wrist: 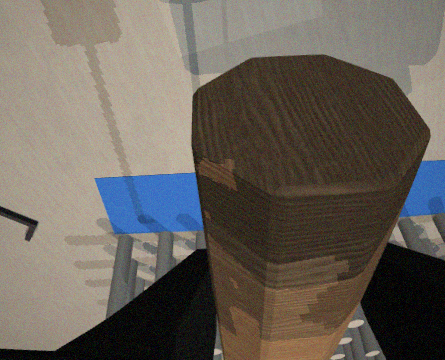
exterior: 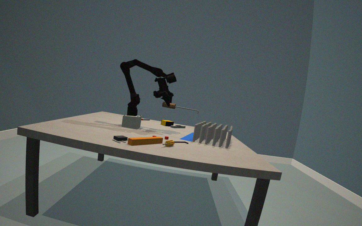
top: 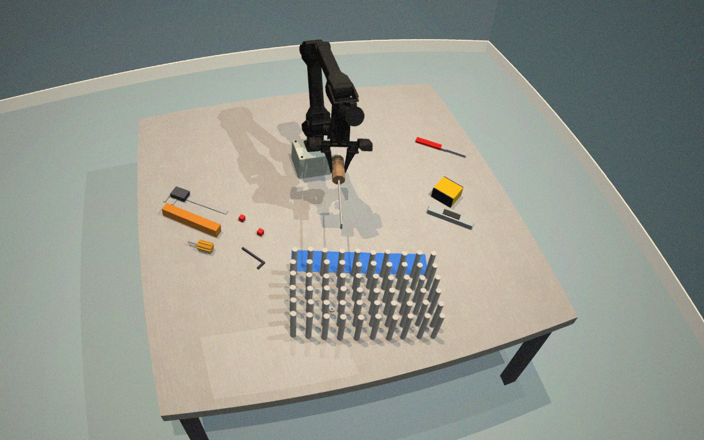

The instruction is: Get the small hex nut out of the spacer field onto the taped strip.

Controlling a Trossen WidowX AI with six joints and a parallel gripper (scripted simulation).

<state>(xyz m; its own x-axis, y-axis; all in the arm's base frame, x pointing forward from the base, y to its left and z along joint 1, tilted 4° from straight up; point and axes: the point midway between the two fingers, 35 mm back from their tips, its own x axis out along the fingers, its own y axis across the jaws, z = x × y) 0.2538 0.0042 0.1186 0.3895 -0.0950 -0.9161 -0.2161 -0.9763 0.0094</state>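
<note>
The blue taped strip lies 19 cm ahead of my gripper tip, 3 cm to the left of it and 19 cm below it. Also, from my gripper tip: hex nut (34 cm ahead, 10 cm to the right, 19 cm below); black hex key (13 cm ahead, 27 cm to the right, 19 cm below); grey bar (8 cm ahead, 38 cm to the left, 18 cm below).
</note>
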